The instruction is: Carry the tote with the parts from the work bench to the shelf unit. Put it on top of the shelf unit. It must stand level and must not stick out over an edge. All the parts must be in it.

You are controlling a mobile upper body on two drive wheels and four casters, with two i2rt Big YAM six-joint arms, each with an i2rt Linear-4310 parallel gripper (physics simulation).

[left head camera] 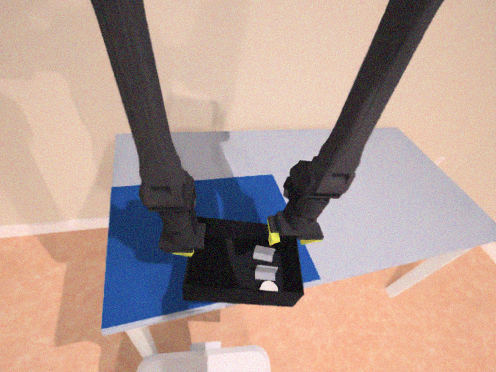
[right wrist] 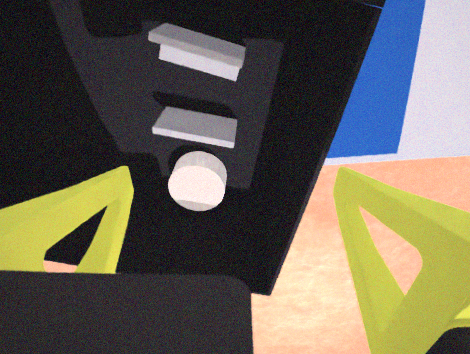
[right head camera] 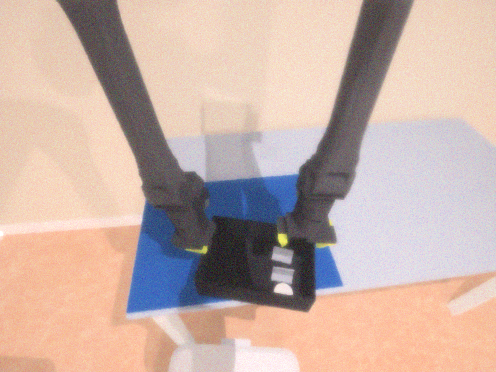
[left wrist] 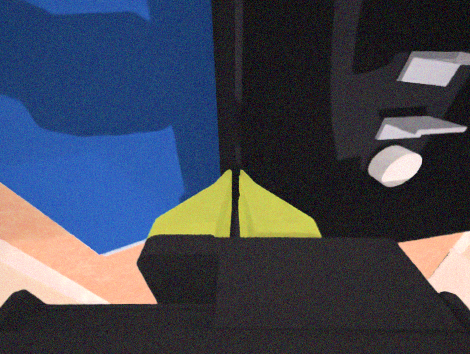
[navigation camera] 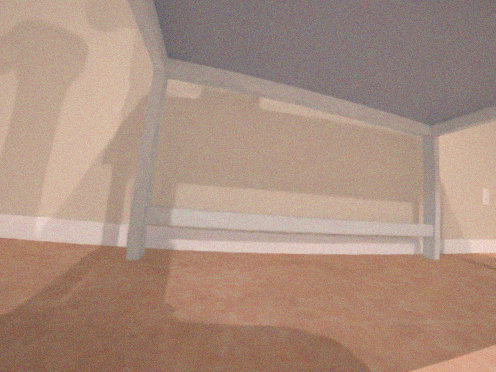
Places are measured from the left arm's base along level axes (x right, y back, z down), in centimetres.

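Where they show: left gripper, fingertip midpoint: (left head camera: 189, 254) (right head camera: 205, 251) (left wrist: 235, 177); right gripper, fingertip midpoint: (left head camera: 285, 242) (right wrist: 233, 178) (right head camera: 299, 245).
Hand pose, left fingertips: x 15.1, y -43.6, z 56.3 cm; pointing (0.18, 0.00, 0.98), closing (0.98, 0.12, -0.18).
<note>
Each offset is from my left fingertips to the top centre of the thing. "*": to the spot under its first point. Level surfaces: height alone.
The black tote @(dz -1.7, dx +14.7, dy +0.7 cm) (left head camera: 243, 263) sits on the blue mat @(dz +8.3 cm) (left head camera: 154, 243) at the near edge of the work bench, its near end over the edge. Two grey blocks @(dz +4.0, dx +22.0, dy -2.8 cm) (left head camera: 264, 253) and a white cylinder @(dz +5.6, dx +21.7, dy +8.2 cm) (left head camera: 269, 286) lie inside it; they also show in the right wrist view (right wrist: 196, 180). My left gripper (left head camera: 184, 252) is shut on the tote's left wall; in the left wrist view (left wrist: 235, 204) the yellow fingers pinch the thin wall (left wrist: 235, 105). My right gripper (left head camera: 292, 240) is open, its fingers astride the tote's right wall, one inside and one outside @(* dz +5.0, dx +25.1, dy +11.7 cm) (right wrist: 233, 225).
The grey bench top @(dz +8.5 cm) (left head camera: 357, 192) extends to the right. A bench leg @(* dz +36.9, dx -14.7, dy +11.7 cm) (left head camera: 141, 341) and my white base (left head camera: 209, 359) stand below the tote. The navigation view shows the bench underside and its leg @(* dz +52.0, dx -25.3, dy -51.6 cm) (navigation camera: 145, 162) before a beige wall.
</note>
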